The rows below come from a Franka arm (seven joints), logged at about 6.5 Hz.
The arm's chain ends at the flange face. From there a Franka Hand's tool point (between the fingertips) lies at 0.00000 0.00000 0.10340 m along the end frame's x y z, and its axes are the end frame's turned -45 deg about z.
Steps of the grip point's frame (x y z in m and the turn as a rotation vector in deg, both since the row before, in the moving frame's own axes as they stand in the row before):
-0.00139 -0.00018 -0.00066 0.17 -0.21 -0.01
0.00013 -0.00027 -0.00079 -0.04 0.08 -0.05
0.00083 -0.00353 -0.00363 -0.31 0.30 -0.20
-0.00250 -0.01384 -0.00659 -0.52 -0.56 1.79
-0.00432 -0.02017 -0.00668 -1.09 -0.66 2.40
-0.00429 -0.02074 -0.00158 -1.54 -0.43 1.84
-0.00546 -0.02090 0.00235 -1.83 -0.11 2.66
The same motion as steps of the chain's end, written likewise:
-0.00063 0.00080 -0.00066 -0.03 -0.27 -0.01
-0.00025 -0.00023 -0.00079 0.03 0.08 -0.05
-0.00269 -0.00309 -0.00363 -0.01 0.43 -0.20
-0.01148 -0.00940 -0.00658 -0.76 -0.03 1.79
-0.01782 -0.01345 -0.00665 -1.24 0.30 2.40
-0.01907 -0.01417 -0.00154 -1.39 0.78 1.84
-0.02078 -0.01344 0.00240 -1.37 1.22 2.66

